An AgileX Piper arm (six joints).
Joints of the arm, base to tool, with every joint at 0 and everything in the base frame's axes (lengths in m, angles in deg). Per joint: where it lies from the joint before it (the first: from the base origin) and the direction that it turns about. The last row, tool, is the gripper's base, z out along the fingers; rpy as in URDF.
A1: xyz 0.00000 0.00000 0.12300 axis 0 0 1
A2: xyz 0.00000 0.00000 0.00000 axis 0 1 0
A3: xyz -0.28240 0.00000 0.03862 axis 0 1 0
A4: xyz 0.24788 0.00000 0.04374 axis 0.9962 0 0.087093
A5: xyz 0.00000 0.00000 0.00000 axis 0 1 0
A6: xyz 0.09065 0.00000 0.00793 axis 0.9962 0 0.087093
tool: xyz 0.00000 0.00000 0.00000 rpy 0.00 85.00 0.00
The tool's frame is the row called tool.
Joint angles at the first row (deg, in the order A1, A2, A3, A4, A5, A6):
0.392, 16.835, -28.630, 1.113, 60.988, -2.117
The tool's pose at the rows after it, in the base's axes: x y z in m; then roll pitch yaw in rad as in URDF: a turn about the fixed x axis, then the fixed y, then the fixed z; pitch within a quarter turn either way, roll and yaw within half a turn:
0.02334 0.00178 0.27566 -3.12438 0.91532 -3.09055
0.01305 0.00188 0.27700 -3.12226 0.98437 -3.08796
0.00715 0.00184 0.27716 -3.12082 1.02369 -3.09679
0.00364 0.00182 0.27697 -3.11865 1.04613 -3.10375
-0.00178 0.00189 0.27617 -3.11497 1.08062 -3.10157
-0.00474 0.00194 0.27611 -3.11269 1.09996 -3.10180
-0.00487 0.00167 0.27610 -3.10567 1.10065 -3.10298
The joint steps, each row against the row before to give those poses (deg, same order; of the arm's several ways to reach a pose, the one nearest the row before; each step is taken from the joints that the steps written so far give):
0.002, -6.363, -0.001, 0.056, -0.268, 0.003
-0.005, -3.872, 0.001, 0.125, -0.083, -0.006
-0.591, -2.256, 0.064, 0.054, -0.061, 0.017
-0.505, -1.352, 0.063, 0.000, 0.001, 0.000
-0.061, -2.143, 0.172, 0.001, -0.008, -0.001
-0.128, -1.108, -0.001, 0.000, 0.000, 0.000
-0.307, -0.051, 0.000, -0.216, 0.001, 0.000

